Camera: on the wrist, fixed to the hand. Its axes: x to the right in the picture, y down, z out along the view.
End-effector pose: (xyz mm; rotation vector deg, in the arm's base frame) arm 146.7 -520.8 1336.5 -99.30 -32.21 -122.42
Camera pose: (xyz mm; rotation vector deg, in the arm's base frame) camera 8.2 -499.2 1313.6 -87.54 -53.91 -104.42
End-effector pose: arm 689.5 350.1 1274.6 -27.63 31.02 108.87
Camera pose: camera 778.8 321.4 1167.9 -10.01 51.36 99.04
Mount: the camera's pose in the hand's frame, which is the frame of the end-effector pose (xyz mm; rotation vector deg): 5.6 -88.7 -110.8 24.23 -1.80 0.14
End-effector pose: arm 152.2 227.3 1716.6 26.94 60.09 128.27
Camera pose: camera 121.3 212.8 1578.7 38.94 86.59 114.65
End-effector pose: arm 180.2 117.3 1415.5 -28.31 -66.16 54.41
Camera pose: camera 316.0 88.8 1445.7 -7.98 -54.16 67.05
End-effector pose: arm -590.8 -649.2 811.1 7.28 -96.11 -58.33
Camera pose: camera -536.2 -768.7 757.2 22.16 -108.96 -37.42
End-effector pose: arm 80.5 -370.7 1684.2 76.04 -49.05 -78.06
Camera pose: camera 173.6 -337.7 1582.1 93.08 -69.54 -71.25
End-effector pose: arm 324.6 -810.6 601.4 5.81 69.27 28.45
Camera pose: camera 252.7 -907.6 526.6 26.90 72.67 13.40
